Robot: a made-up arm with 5 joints. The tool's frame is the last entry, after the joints.
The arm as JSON. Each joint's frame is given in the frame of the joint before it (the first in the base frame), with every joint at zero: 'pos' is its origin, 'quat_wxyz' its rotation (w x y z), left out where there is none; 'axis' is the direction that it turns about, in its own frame. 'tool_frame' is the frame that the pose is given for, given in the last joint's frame.
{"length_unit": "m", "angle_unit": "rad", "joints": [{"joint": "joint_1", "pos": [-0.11, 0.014, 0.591], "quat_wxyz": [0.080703, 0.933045, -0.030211, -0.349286], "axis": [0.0, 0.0, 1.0]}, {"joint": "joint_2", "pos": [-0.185, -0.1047, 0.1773], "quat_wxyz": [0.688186, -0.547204, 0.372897, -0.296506], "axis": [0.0, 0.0, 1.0]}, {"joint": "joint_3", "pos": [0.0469, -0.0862, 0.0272], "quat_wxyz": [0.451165, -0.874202, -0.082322, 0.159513], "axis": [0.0, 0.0, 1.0]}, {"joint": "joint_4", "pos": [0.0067, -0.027, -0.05], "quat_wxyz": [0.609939, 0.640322, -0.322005, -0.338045], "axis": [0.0, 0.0, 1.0]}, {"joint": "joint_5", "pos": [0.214, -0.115, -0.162], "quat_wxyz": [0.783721, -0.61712, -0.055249, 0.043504], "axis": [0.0, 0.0, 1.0]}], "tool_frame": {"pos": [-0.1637, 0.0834, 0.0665], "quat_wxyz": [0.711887, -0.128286, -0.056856, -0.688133]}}
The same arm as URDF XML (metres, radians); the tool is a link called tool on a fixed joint. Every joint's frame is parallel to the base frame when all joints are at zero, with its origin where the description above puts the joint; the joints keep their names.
<robot name="arm">
<link name="base"/>
<link name="link1"/>
<link name="link2"/>
<link name="link3"/>
<link name="link4"/>
<link name="link5"/>
<link name="tool"/>
<joint name="joint_1" type="continuous"><parent link="base"/><child link="link1"/><origin xyz="-0.11 0.014 0.591" rpy="0 0 0"/><axis xyz="-0.656676 -0.129495 -0.742972"/></joint>
<joint name="joint_2" type="continuous"><parent link="link1"/><child link="link2"/><origin xyz="-0.256 0.101 -0.03" rpy="0 0 0"/><axis xyz="0.551012 -0.634514 -0.542012"/></joint>
<joint name="joint_3" type="continuous"><parent link="link2"/><child link="link3"/><origin xyz="-0.015 0.027 -0.097" rpy="0 0 0"/><axis xyz="0 0 1"/></joint>
<joint name="joint_4" type="continuous"><parent link="link3"/><child link="link4"/><origin xyz="0.026 -0.01 -0.05" rpy="0 0 0"/><axis xyz="-0.011 -0.999564 -0.027399"/></joint>
<joint name="joint_5" type="continuous"><parent link="link4"/><child link="link5"/><origin xyz="0.211 0.163 -0.119" rpy="0 0 0"/><axis xyz="-0.104402 -0.257505 0.96062"/></joint>
<joint name="tool_fixed" type="fixed"><parent link="link5"/><child link="tool"/><origin xyz="-0.168 0.071 0.07" rpy="0 0 -1.5708"/></joint>
</robot>

